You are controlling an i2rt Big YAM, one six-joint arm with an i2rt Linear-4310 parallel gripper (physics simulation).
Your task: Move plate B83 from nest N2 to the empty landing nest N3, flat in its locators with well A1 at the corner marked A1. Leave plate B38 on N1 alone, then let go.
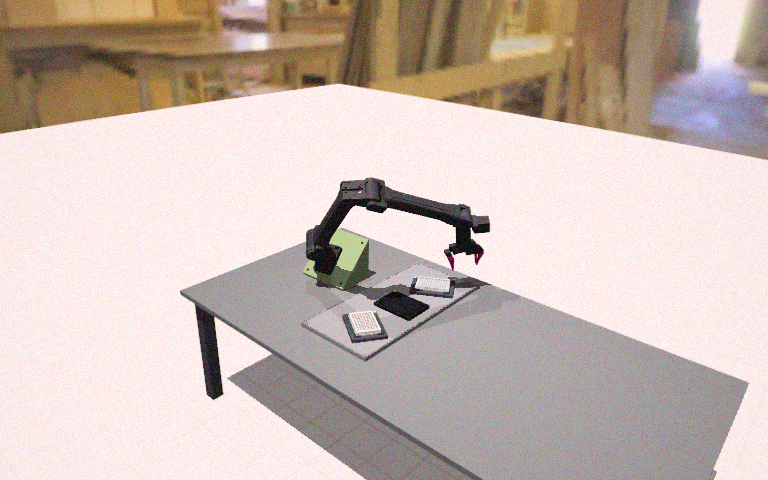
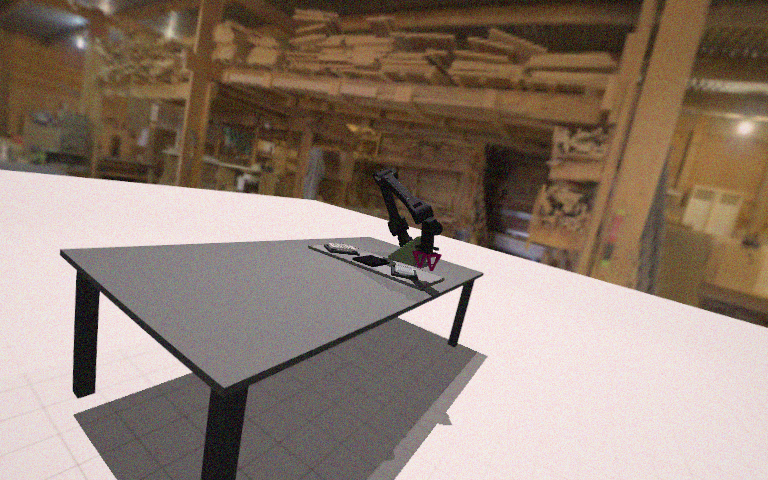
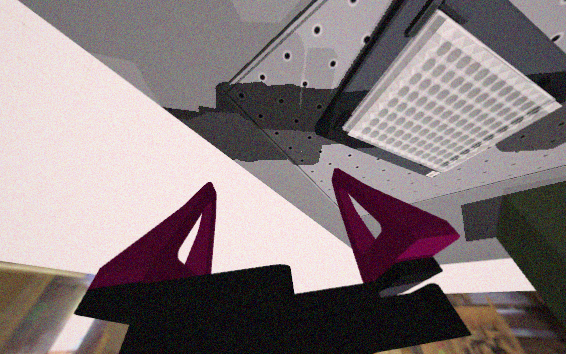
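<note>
A white well plate [image 1: 433,283] [image 2: 404,269] [image 3: 450,100] sits in a dark nest [image 3: 500,30] at one end of the grey board. A cream well plate [image 1: 364,322] [image 2: 341,247] sits in another dark nest at the other end. Between them is a black nest [image 1: 400,305] [image 2: 370,260] with no plate visible on it. The labels are too small to read, so I cannot tell which plate is B83 or where A1 is. My gripper [image 1: 464,266] [image 2: 425,268] [image 3: 274,180] is open and empty, above and to the side of the white plate.
The perforated grey board [image 1: 328,325] [image 3: 295,35] lies on the grey table [image 1: 538,362] [image 2: 226,316]. A green wedge-shaped mount [image 1: 353,257] [image 3: 540,230] stands at the arm's base, beside the board. The table edge runs close to the board's white-plate end.
</note>
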